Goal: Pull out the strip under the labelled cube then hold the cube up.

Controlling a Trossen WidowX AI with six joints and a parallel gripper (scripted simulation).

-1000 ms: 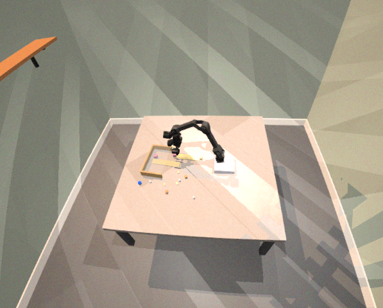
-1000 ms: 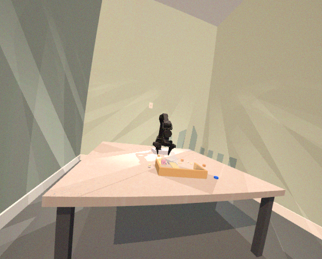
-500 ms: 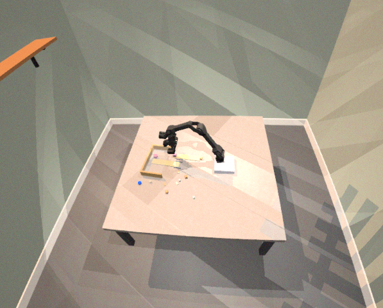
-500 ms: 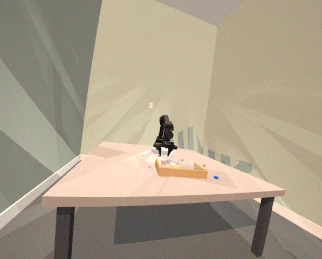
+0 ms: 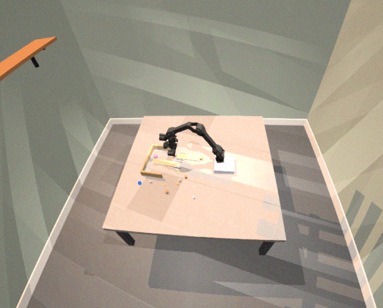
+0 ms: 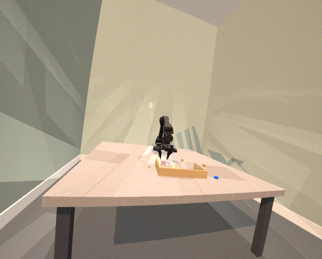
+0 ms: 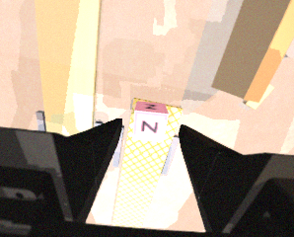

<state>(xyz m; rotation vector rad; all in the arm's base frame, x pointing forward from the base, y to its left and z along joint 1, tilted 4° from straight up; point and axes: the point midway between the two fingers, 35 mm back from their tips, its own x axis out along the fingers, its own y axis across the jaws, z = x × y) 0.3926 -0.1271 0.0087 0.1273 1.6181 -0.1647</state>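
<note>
Now: gripper tip 110 mm past the yellow cross-hatched strip, 40 mm above it and 30 mm to the right of it. Round my gripper tip: blue piece: 300 mm ahead, 260 mm to the left, 30 mm below.
</note>
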